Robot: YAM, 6 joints.
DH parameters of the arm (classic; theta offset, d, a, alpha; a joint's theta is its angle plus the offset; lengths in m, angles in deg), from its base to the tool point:
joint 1: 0 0.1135 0.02 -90
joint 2: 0 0 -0.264 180
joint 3: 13.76 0 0.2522 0
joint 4: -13.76 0 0.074 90
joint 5: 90 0 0 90
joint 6: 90 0.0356 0 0
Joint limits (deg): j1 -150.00..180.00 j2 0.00..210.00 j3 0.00..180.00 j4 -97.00..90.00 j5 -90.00..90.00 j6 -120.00..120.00
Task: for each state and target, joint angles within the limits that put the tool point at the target. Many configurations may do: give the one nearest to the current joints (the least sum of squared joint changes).
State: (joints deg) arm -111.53 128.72 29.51 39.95 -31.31 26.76
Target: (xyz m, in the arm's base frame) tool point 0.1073 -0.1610 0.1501
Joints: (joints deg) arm -64.05 72.76 6.30 57.74 -47.02 26.76
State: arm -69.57 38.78 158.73 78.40 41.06 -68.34
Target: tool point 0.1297 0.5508 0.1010
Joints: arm -105.32 7.11 167.01 65.13 35.13 -68.34
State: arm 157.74 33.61 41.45 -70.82 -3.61 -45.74
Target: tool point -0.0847 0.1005 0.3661
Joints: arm 131.10 44.79 63.36 -57.12 3.62 -45.74
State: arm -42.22 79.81 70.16 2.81 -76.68 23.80
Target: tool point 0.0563 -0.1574 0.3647
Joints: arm -82.47 47.23 48.38 -6.55 -81.38 23.80
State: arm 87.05 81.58 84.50 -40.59 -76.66 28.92
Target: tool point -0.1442 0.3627 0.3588
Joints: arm 106.64 101.54 96.26 -31.95 -74.39 28.92
